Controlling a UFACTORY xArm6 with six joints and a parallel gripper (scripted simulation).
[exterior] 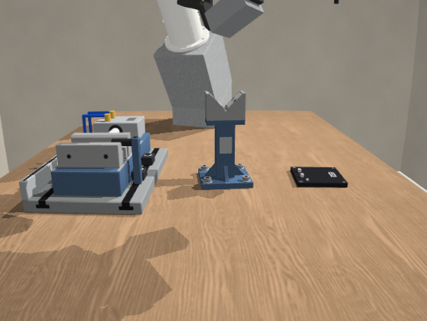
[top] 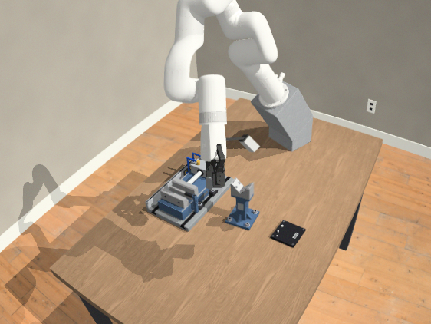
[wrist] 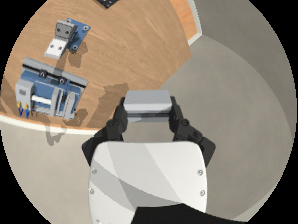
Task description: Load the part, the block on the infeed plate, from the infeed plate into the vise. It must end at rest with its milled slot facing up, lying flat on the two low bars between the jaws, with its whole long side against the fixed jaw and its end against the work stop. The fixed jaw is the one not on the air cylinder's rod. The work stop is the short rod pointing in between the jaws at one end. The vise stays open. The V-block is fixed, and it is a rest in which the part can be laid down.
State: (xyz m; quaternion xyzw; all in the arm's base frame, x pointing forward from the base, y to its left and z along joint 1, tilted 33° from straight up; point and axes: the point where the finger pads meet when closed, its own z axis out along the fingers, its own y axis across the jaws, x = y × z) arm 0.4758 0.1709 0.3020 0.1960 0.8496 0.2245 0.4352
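Now: hand 220 mm to the left of the fixed jaw, 210 mm above it and 50 mm past it. The rest, counted from my hand: blue work stop post (230 mm below, 150 mm to the right, 80 mm behind); black stop rod (200 mm below, 170 mm to the right, 80 mm behind); part (right at my hand).
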